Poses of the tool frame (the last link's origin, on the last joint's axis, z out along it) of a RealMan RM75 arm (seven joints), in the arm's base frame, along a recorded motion.
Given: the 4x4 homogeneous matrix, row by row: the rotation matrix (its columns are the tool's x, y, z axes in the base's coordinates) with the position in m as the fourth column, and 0 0 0 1 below. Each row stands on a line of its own.
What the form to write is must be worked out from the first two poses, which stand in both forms.
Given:
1:
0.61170 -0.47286 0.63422 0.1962
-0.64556 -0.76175 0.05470 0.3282
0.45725 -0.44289 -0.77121 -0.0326
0 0 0 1
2:
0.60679 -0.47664 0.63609 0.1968
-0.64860 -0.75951 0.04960 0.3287
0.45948 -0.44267 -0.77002 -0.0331
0 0 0 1
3:
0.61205 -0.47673 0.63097 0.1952
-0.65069 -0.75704 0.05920 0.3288
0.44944 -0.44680 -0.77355 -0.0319
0 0 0 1
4:
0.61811 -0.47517 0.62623 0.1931
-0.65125 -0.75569 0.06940 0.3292
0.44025 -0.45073 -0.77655 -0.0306
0 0 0 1
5:
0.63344 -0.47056 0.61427 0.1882
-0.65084 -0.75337 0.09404 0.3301
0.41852 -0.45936 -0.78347 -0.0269
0 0 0 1
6:
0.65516 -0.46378 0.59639 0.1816
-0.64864 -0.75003 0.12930 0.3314
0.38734 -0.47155 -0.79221 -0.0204
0 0 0 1
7:
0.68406 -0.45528 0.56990 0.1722
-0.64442 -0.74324 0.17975 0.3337
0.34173 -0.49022 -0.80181 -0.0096
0 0 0 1
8:
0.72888 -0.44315 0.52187 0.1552
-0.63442 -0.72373 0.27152 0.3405
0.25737 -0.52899 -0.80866 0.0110
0 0 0 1
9:
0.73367 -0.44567 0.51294 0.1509
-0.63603 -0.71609 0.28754 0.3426
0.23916 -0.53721 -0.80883 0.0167
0 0 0 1
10:
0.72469 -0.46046 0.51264 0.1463
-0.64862 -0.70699 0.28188 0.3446
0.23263 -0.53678 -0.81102 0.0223
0 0 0 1
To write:
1: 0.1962 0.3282 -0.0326 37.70 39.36 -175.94
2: 0.1968 0.3287 -0.0331 38.15 39.50 -176.31
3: 0.1952 0.3288 -0.0319 37.92 39.12 -175.62
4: 0.1931 0.3292 -0.0306 37.55 38.77 -174.89
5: 0.1882 0.3301 -0.0269 36.61 37.90 -173.16
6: 0.1816 0.3314 -0.0204 35.29 36.61 -170.73
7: 0.1722 0.3337 -0.0096 33.65 34.74 -167.36
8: 0.1552 0.3405 0.0110 31.30 31.46 -161.44
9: 0.1509 0.3426 0.0167 31.28 30.86 -160.43
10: 0.1463 0.3446 0.0223 32.43 30.84 -160.83
